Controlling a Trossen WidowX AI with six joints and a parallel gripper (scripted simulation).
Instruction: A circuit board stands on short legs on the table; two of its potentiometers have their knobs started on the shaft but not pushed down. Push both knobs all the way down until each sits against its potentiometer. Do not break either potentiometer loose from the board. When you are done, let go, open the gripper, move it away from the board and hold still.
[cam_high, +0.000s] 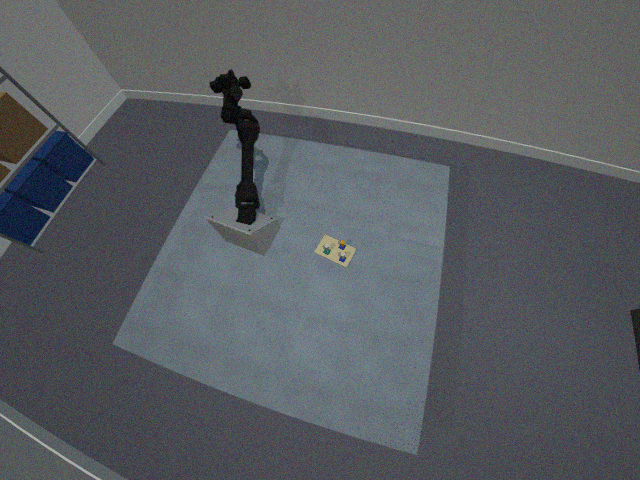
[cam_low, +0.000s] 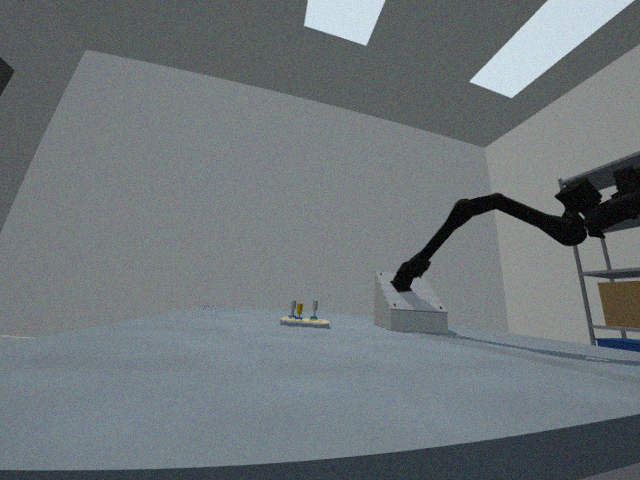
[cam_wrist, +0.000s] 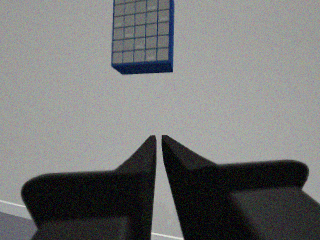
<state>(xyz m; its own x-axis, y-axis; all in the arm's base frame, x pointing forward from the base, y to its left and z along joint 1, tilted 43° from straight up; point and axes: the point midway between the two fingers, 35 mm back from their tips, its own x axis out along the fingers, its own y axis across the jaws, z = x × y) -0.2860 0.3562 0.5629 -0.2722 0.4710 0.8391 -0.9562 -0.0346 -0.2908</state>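
My gripper tip is now 67 cm short of the orange knob, 65 cm to the left of it and 34 cm above it. Round my gripper tip: grey knob (69 cm to the right, 61 cm ahead, 32 cm below).
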